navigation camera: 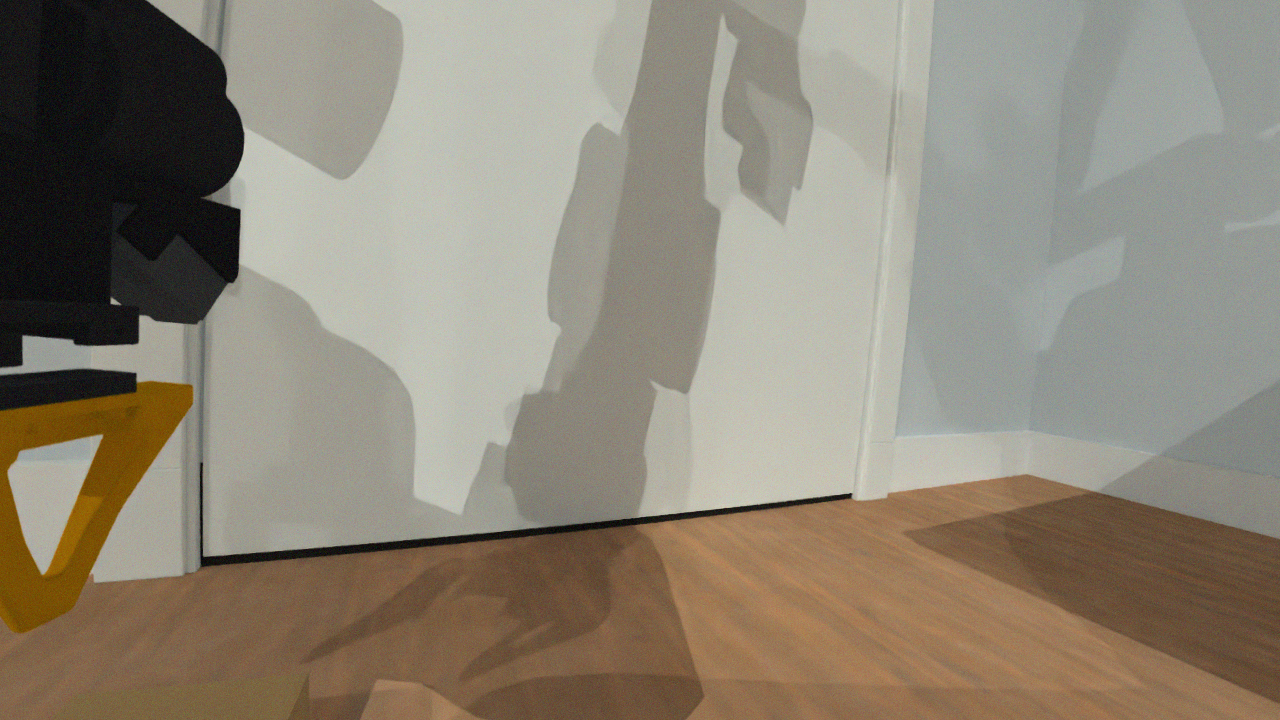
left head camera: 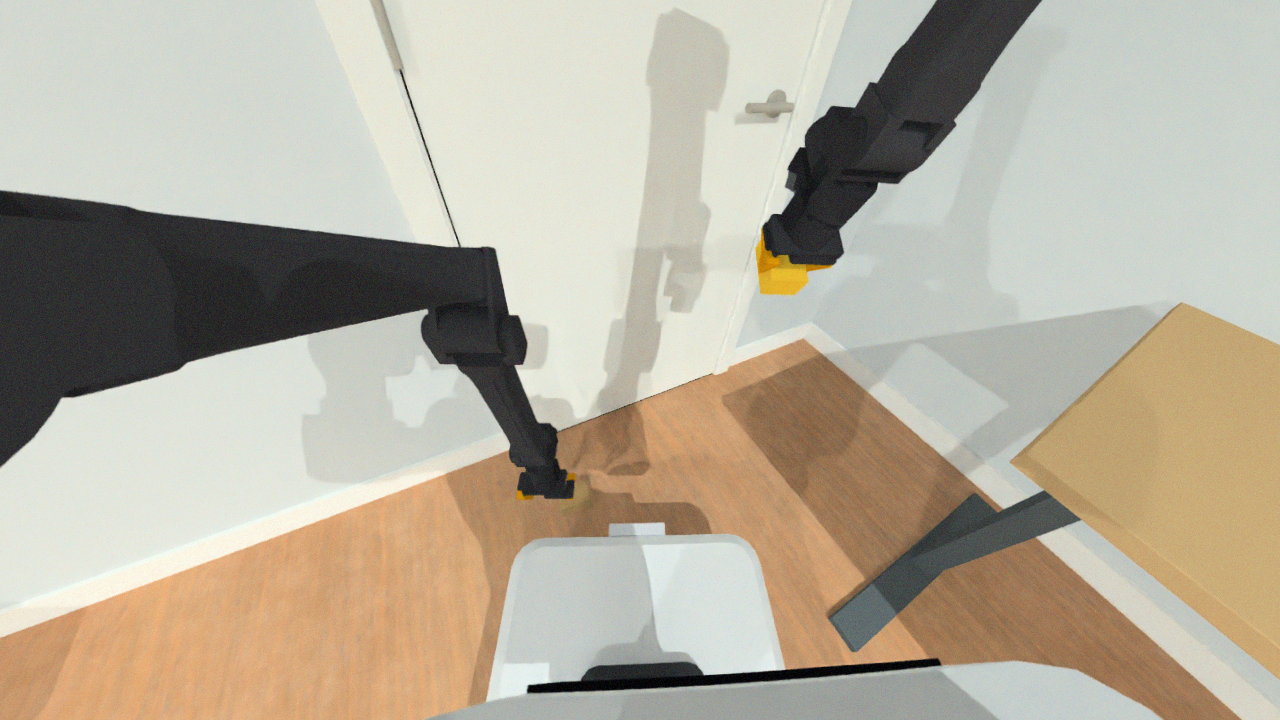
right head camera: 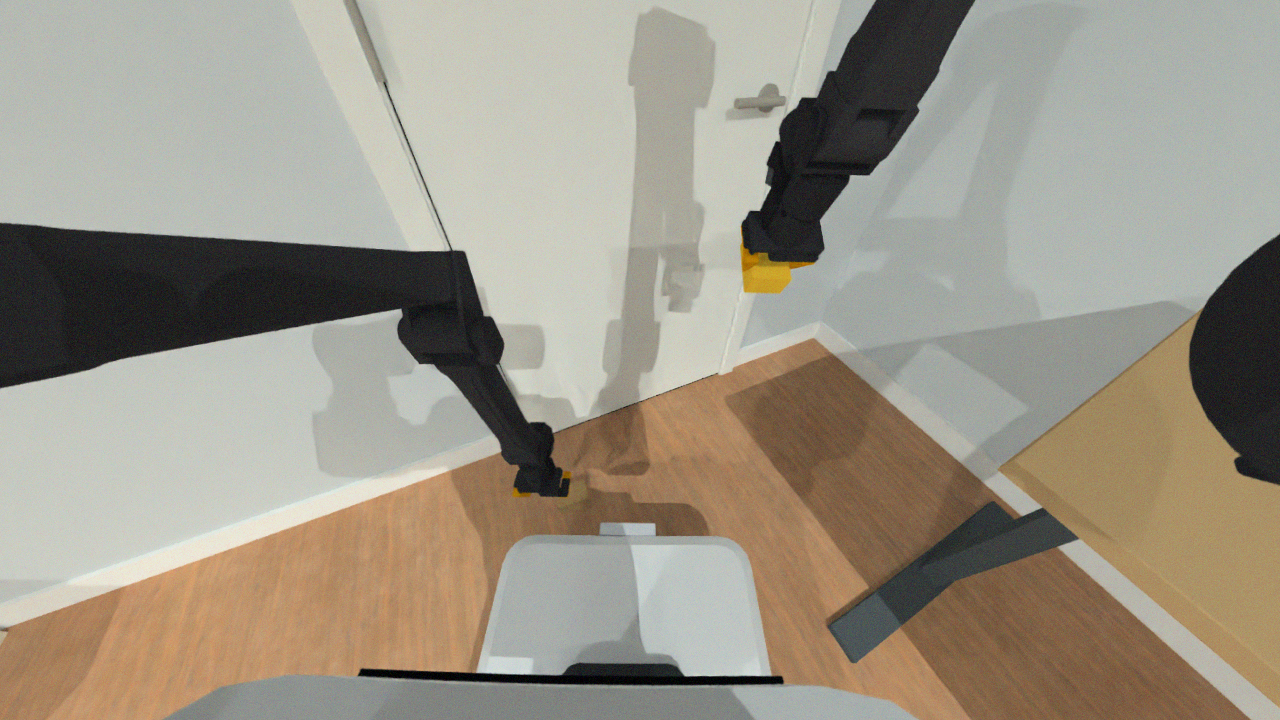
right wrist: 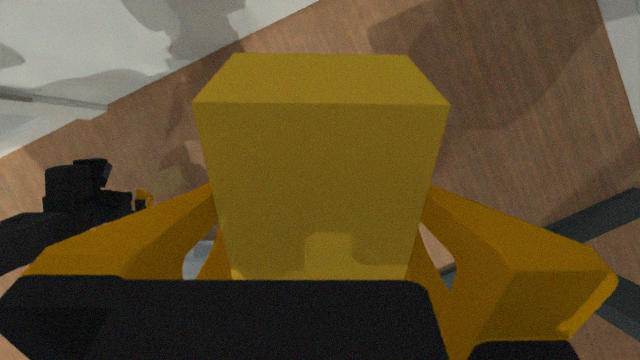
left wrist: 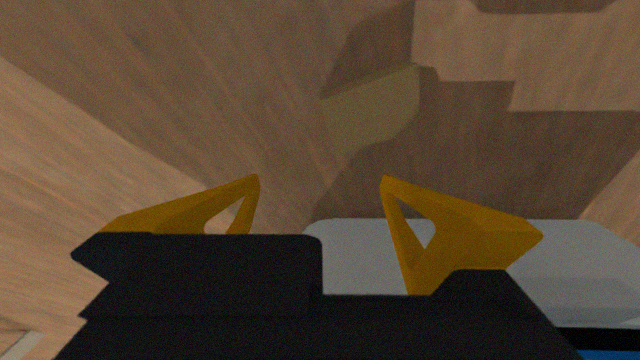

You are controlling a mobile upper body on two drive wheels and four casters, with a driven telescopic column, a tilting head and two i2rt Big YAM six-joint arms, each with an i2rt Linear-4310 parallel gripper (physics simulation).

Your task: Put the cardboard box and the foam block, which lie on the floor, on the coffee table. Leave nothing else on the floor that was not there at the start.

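Frame: origin at the left arm's base, x ahead, y left, z up, level; centimetres.
Seen in the pictures: left gripper, fingertip midpoint: [left head camera: 550, 496] [right head camera: 547, 494] [right wrist: 132, 197] [left wrist: 319, 180]; right gripper, fingertip midpoint: [left head camera: 776, 270] [right head camera: 761, 268] [right wrist: 318, 179].
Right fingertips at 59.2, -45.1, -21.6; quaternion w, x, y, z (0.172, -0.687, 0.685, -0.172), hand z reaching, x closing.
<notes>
Offsets run from my right fingertips to a thing's top centre, as dx, dy, dz. "pt": to the spot under its first point. Level surfaces: height alone.
A small tan-olive block shape, seemingly the cardboard box {-10.0, +40.0, -69.2} [left head camera: 580, 495] [right head camera: 574, 495] [left wrist: 375, 112] [right wrist: 167, 181] [navigation camera: 205, 700], lies on the shadowed floor near the robot's base. My left gripper [left head camera: 546, 492] [right head camera: 541, 488] [left wrist: 319, 180] is open and low, beside and above the box, with nothing between its fingers; one finger shows at the left edge of the navigation view. My right gripper [left head camera: 785, 261] [right head camera: 769, 257] [right wrist: 318, 179] is shut on the yellow foam block {-0.4, +0.0, +5.5} [left head camera: 782, 281] [right head camera: 765, 278] [right wrist: 320, 150] and holds it high above the floor. I cannot tell whether the table at the right is the coffee table.
A table with a tan top {dz -2.2} [left head camera: 1172, 465] [right head camera: 1136, 474] and dark grey legs {pt -30.6, -55.9, -64.7} [left head camera: 930, 555] [right head camera: 930, 573] stands at the right. A white door [left head camera: 554, 134] [right head camera: 537, 134] [navigation camera: 483, 268] and walls stand ahead. The robot's pale base [left head camera: 581, 591] [right head camera: 572, 591] [left wrist: 350, 260] is close to the box.
</notes>
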